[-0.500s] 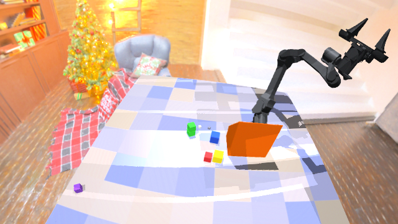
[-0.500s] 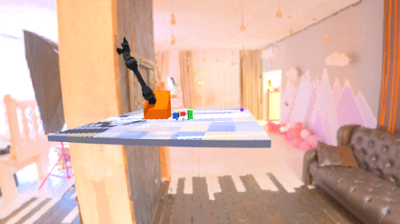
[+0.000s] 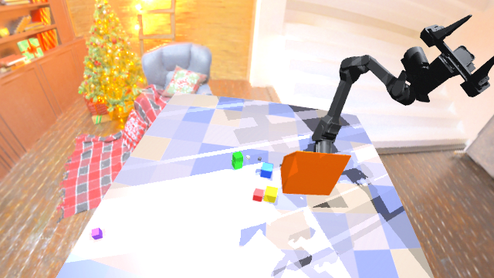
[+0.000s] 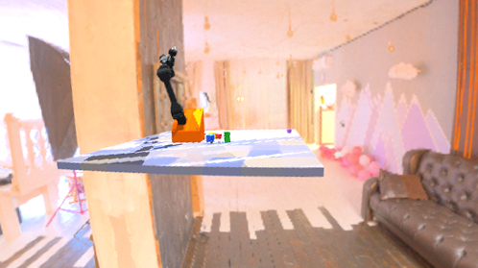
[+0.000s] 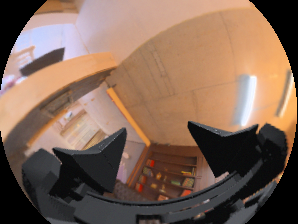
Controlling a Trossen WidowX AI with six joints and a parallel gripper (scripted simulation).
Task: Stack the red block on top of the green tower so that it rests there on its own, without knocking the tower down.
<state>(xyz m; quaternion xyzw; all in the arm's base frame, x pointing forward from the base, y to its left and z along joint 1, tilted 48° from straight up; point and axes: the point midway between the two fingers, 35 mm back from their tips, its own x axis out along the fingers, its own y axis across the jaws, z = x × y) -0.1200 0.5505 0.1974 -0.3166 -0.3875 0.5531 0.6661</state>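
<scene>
Now: the red block 70 cm below my gripper tip, 37 cm ahead of it and 13 cm to the right of it. Round my gripper tip: small purple block: 93 cm ahead, 70 cm below, 12 cm to the left; blue block: 69 cm below, 34 cm ahead, 26 cm to the right; yellow block: 69 cm below, 32 cm ahead, 14 cm to the right.
</scene>
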